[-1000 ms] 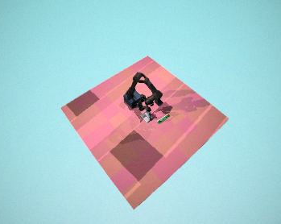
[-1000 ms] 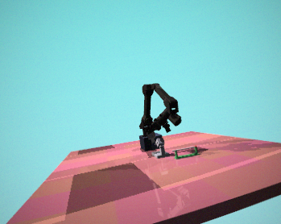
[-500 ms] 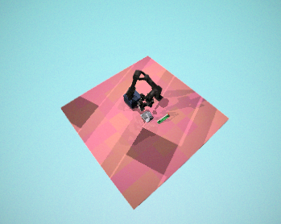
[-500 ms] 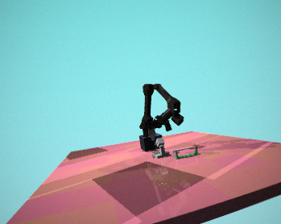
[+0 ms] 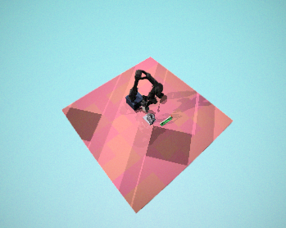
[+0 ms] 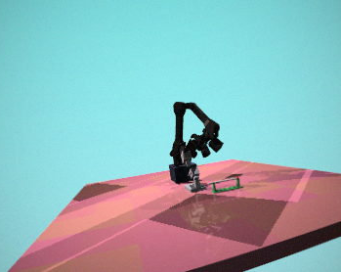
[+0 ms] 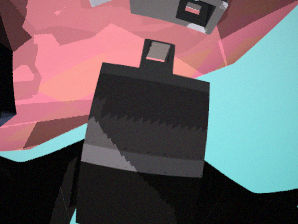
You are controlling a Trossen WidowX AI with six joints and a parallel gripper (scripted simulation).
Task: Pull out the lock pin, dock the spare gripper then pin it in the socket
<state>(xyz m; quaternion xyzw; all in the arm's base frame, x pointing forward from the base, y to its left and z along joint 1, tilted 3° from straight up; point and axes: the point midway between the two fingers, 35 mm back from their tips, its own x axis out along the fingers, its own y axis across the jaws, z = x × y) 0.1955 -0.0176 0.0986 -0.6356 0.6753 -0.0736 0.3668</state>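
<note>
Right now my gripper tip is 210 mm short of the green rest, 100 mm to the right of it and 150 mm above it. Also, from my gripper tip: spare gripper 10 mm ahead, 10 mm to the left, 10 mm below; grey mount 80 mm ahead, 10 mm to the left, 120 mm below.
</note>
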